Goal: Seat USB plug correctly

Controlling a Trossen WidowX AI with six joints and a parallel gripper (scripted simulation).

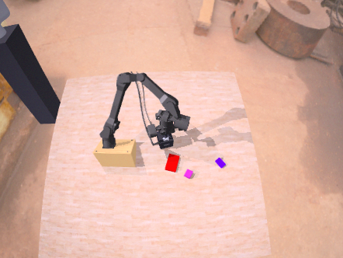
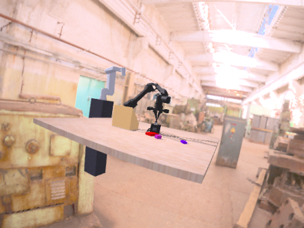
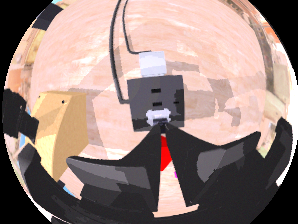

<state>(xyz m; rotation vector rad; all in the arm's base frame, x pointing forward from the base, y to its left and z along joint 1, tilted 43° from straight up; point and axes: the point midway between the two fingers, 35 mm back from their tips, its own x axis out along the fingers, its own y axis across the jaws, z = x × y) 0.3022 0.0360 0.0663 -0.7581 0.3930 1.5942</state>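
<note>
Now: the USB plug 2 cm below my gripper tip. The rest, counted from my gripper tip: flat red block 12 cm to the right, 11 cm below, 3 cm ahead; magenta block 19 cm to the right, 12 cm ahead, 11 cm below; USB socket 5 cm below.
</note>
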